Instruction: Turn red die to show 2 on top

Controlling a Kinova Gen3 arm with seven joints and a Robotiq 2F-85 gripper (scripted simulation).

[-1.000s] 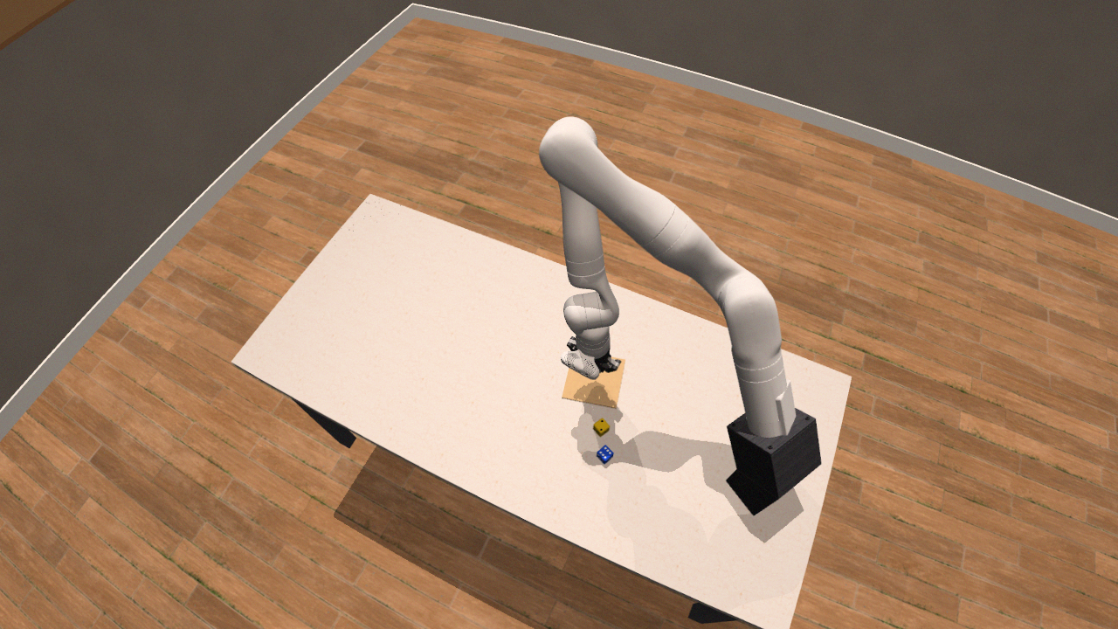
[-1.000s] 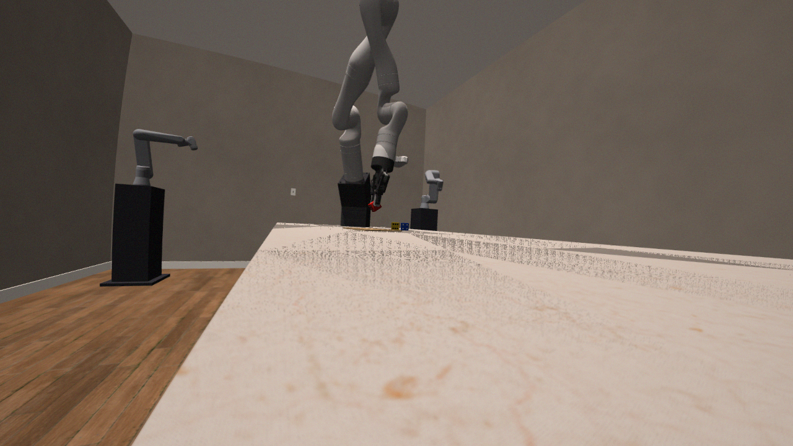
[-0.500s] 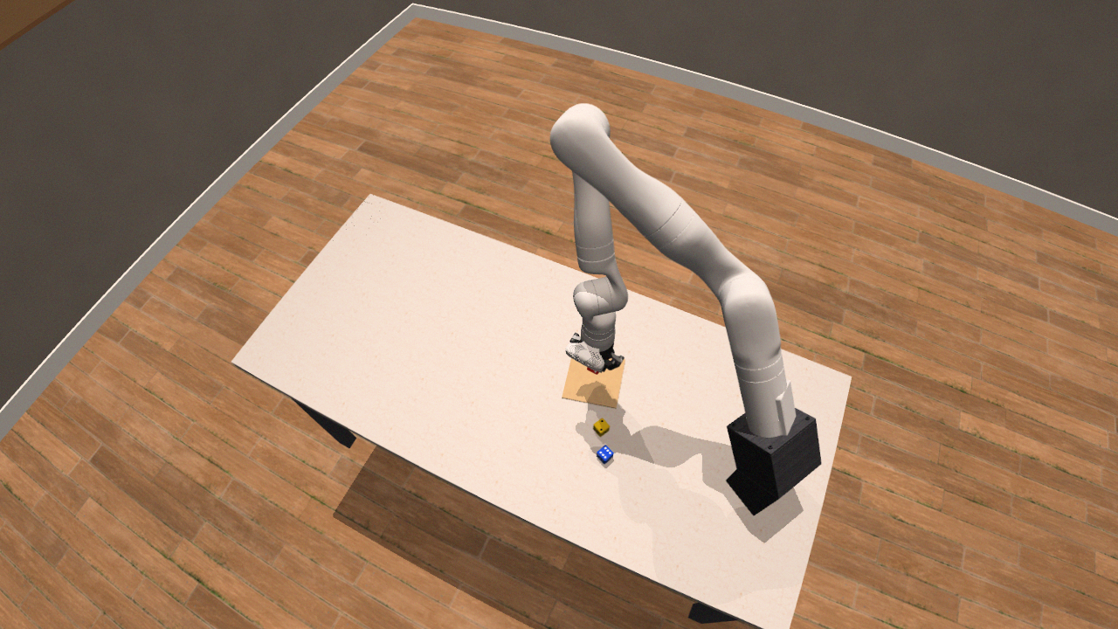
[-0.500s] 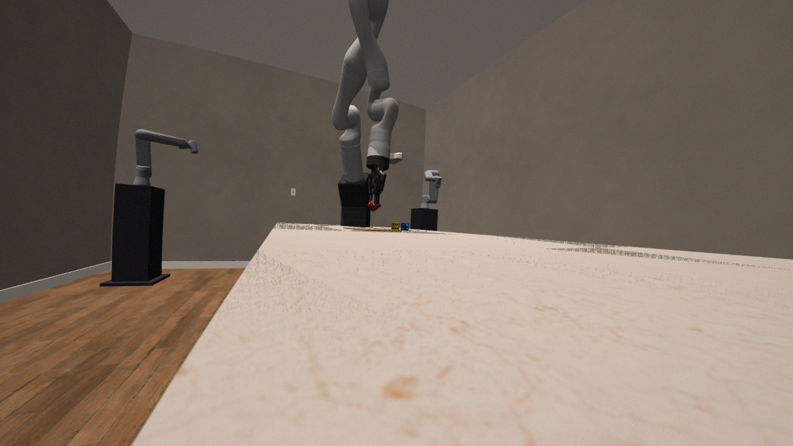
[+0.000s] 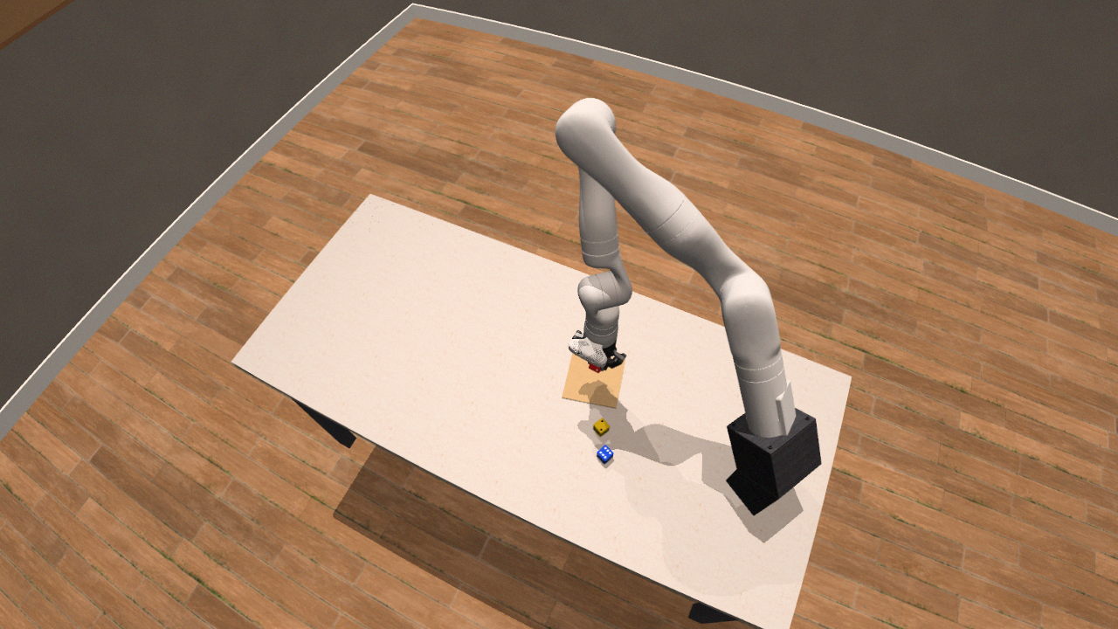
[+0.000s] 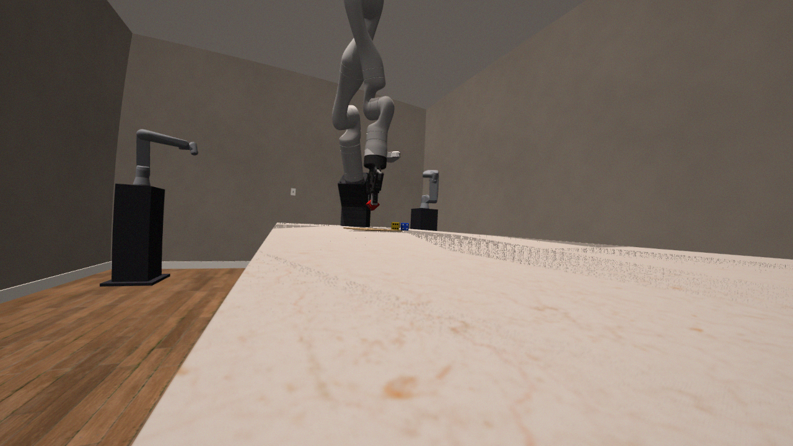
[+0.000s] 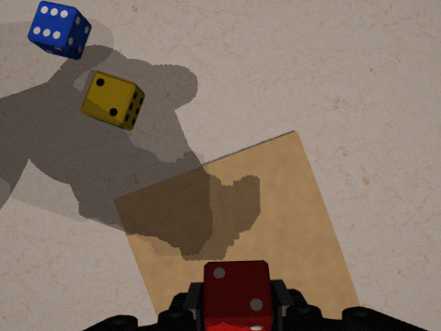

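Now: the tan mat 100 mm below my hand. From my hand the other things lie so: blue die (100 mm behind, 180 mm to the left, 80 mm below); then yellow die (70 mm behind, 120 mm to the left, 80 mm below); then red die (20 mm below).
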